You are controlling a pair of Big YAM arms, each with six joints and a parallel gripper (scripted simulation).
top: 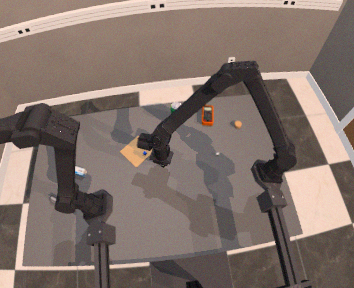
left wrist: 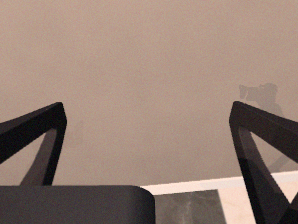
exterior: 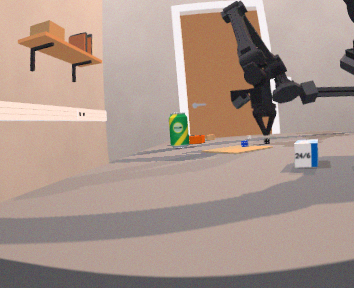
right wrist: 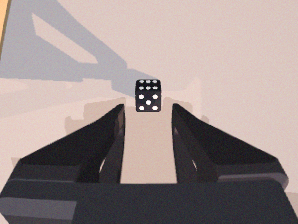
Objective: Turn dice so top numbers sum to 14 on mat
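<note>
Right now the black die is 3 cm below my right hand. The rest, counted from my right hand: blue die (9 cm ahead, 9 cm to the left, 2 cm below); then mat (12 cm ahead, 13 cm to the left, 3 cm below).
</note>
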